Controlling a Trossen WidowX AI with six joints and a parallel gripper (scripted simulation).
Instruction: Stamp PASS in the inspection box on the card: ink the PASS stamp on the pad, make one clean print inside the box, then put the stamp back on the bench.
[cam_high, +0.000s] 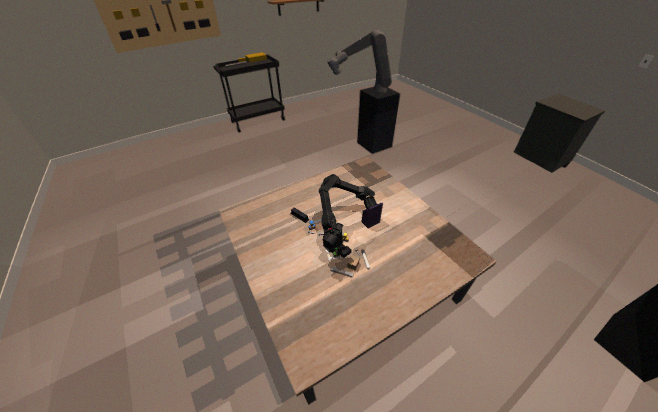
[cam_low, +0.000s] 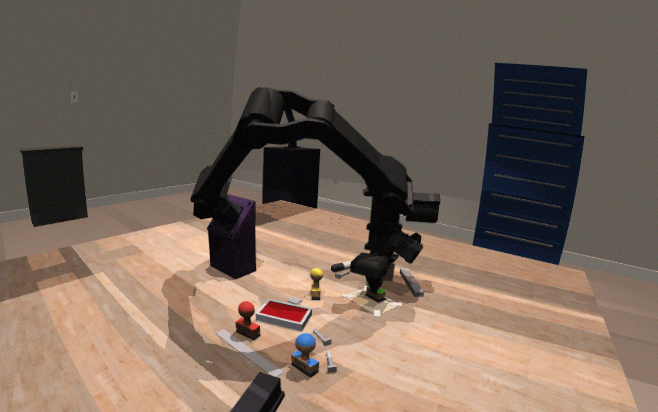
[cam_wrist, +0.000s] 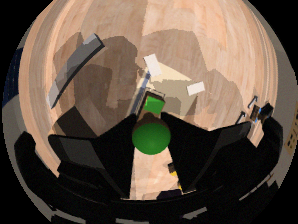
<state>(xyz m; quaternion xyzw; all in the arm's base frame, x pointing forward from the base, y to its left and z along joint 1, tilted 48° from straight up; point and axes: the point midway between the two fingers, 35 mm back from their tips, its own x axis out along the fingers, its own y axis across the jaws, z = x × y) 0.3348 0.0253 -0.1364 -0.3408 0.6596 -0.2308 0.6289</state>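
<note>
Right now my gripper tip is right at the green-knobbed stamp. Round my gripper tip: yellow-knobbed stamp 100 mm behind, 70 mm to the right; red ink pad 90 mm behind, 180 mm to the right, 20 mm below; pale card 10 mm to the right, 20 mm below.
</note>
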